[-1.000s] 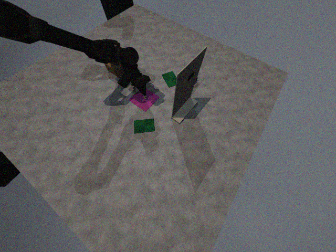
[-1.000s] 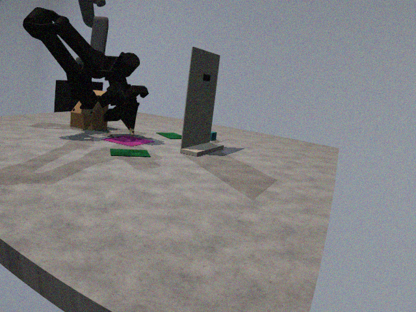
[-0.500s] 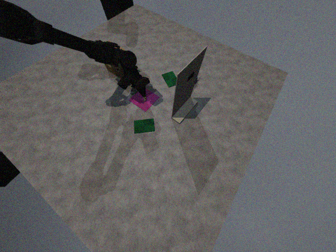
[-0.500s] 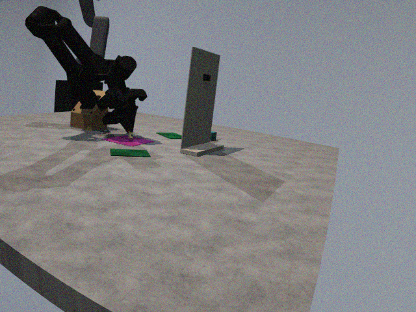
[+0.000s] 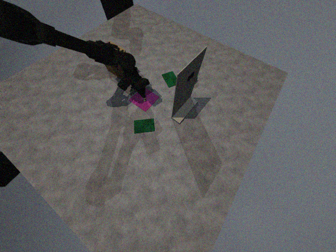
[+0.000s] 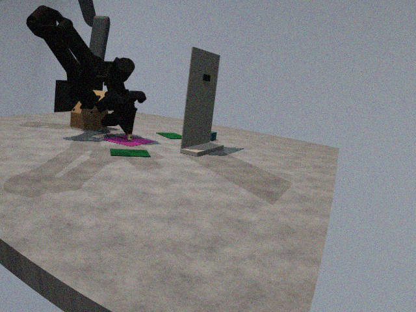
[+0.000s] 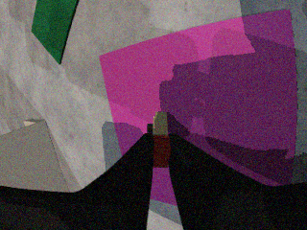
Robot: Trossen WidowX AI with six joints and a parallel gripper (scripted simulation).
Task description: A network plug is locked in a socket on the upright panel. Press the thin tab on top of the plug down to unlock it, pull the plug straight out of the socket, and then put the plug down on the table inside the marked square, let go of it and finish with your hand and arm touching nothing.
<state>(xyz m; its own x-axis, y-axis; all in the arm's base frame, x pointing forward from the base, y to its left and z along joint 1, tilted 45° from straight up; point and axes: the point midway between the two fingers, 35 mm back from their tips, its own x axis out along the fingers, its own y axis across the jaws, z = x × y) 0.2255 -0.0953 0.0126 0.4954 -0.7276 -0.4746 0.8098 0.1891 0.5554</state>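
Now: gripper tip 2 cm above the magenta marked square and 1 cm past it. From my gripper tip the other things lie so: network plug right at my gripper tip; then grey upright panel 20 cm ahead, 11 cm above, 7 cm to the left; then green patch 13 cm to the right, 9 cm ahead, 2 cm below.
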